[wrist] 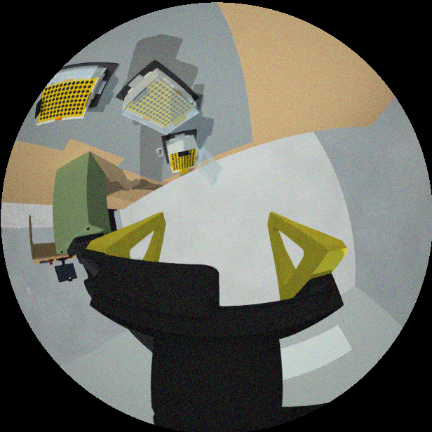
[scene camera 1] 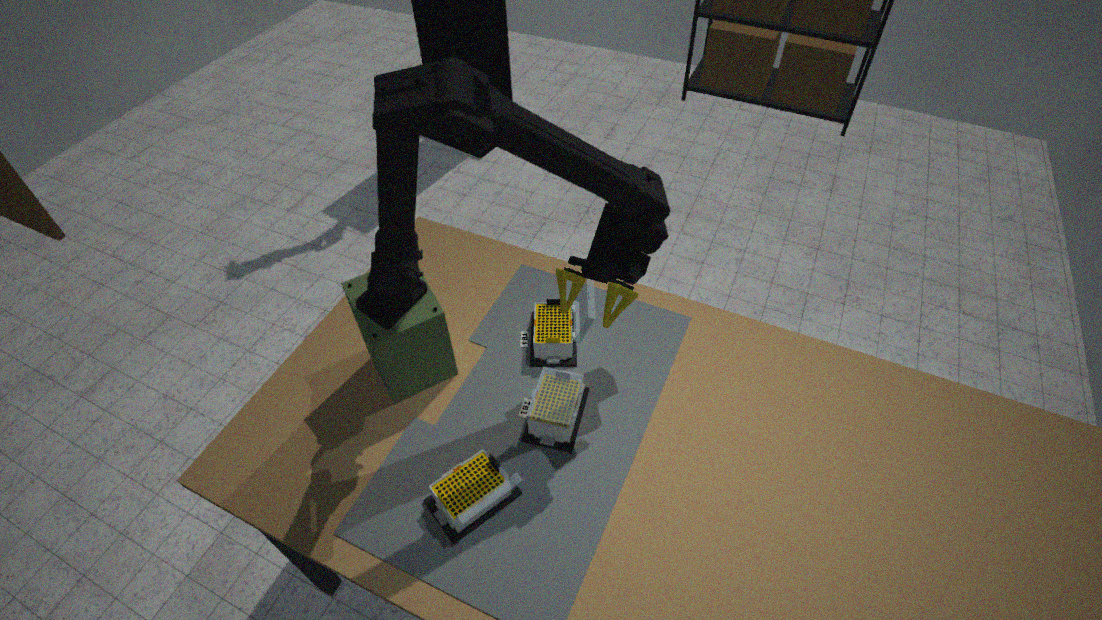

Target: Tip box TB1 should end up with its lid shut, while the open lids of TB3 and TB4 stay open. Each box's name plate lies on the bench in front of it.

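Pixels of known places: gripper, fingertip midpoint: (scene camera 1: 583, 320); arm's base at its link origin: (scene camera 1: 392, 297).
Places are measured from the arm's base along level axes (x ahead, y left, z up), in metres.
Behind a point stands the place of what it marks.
Note:
The middle box, TB1 (scene camera 1: 556, 399) {x 0.345, y 0.058, z -0.144 m} (wrist: 162, 104), has its clear lid down over its yellow rack. Its name plate (scene camera 1: 525, 407) {x 0.274, y 0.047, z -0.220 m} lies beside it. The back box, TB3 (scene camera 1: 553, 323) {x 0.221, y 0.232, z -0.165 m} (wrist: 182, 157), shows its rack uncovered; its clear lid (scene camera 1: 591, 299) {x 0.293, y 0.271, z -0.079 m} (wrist: 209, 166) stands open at its right side. Its name plate is small (scene camera 1: 524, 340) {x 0.167, y 0.192, z -0.220 m} (wrist: 159, 152). The front box (scene camera 1: 470, 485) {x 0.310, y -0.171, z -0.165 m} (wrist: 67, 99), by elimination TB4, also has an uncovered rack and its clear lid open; its plate is not readable. My gripper (scene camera 1: 587, 317) {x 0.372, y 0.108, z 0.063 m} (wrist: 216, 217) is open and empty, above and beside TB3, close to its lid in the scene view.
The boxes stand on a grey mat (scene camera 1: 639, 362) {x 0.417, y 0.282, z -0.222 m} on the wooden bench (scene camera 1: 847, 462) {x 0.880, y 0.292, z -0.225 m}. The green arm base (scene camera 1: 412, 347) {x 0.065, y -0.034, z -0.076 m} (wrist: 75, 200) stands left of the mat. A shelf rack (scene camera 1: 770, 103) stands on the floor beyond the bench.

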